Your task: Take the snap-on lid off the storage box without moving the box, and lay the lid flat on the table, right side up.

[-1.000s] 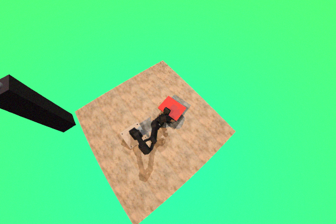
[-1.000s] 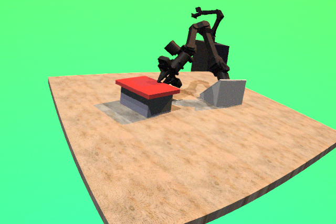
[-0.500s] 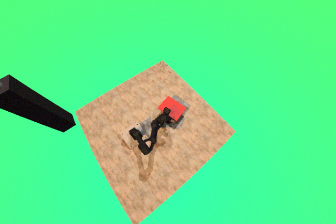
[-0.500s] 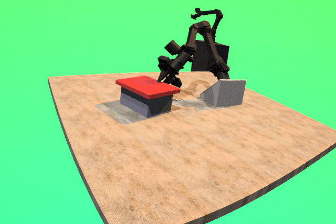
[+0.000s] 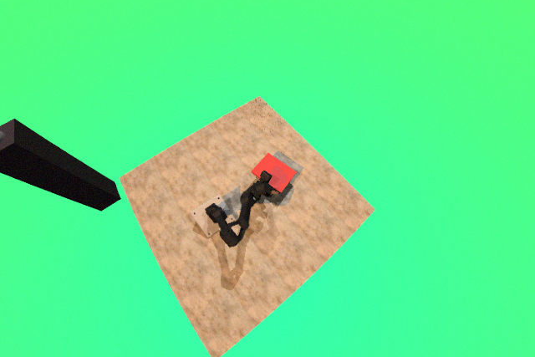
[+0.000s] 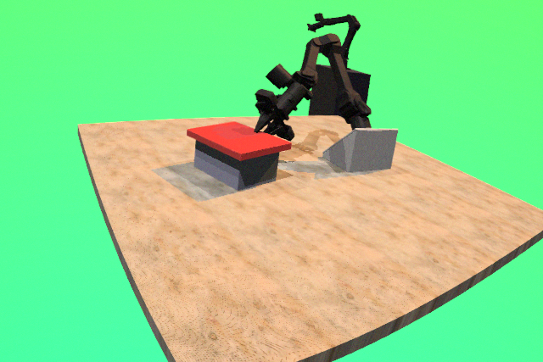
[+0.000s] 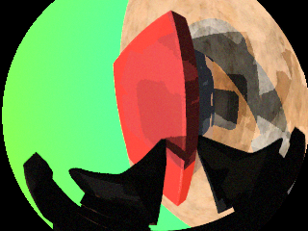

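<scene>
My gripper tip is 7 cm short of the flat red lid and 2 cm to the right of it. The rest, counted from my gripper tip: grey storage box (7 cm ahead, 5 cm below, 2 cm to the left).
</scene>
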